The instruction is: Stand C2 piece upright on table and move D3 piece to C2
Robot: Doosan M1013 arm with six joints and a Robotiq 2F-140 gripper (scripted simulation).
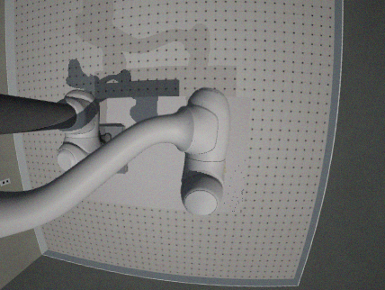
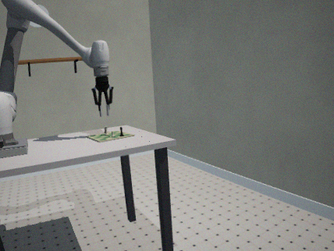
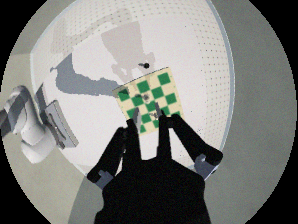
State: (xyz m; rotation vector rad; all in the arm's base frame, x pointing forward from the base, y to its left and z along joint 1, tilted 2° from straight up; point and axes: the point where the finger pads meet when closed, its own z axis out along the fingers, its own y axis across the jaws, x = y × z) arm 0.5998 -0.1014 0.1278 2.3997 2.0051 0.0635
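Now: hand 12 cm above the pale piece. From my hand the other things lie so: chessboard 15 cm below, 4 cm to the right.
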